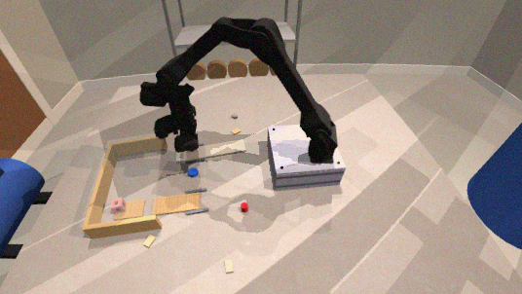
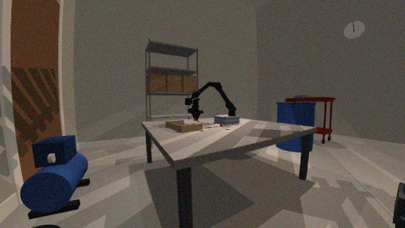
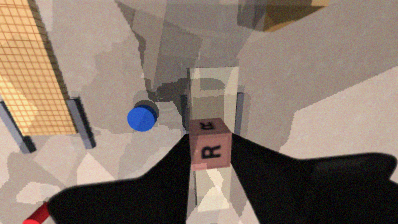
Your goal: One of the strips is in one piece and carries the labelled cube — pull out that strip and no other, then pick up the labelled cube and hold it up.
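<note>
My gripper tip is 1 cm past the blue disc, 7 cm to the right of it and 4 cm above it. Also, from my gripper tip: red cylinder 19 cm behind, 18 cm to the left, 4 cm below.
</note>
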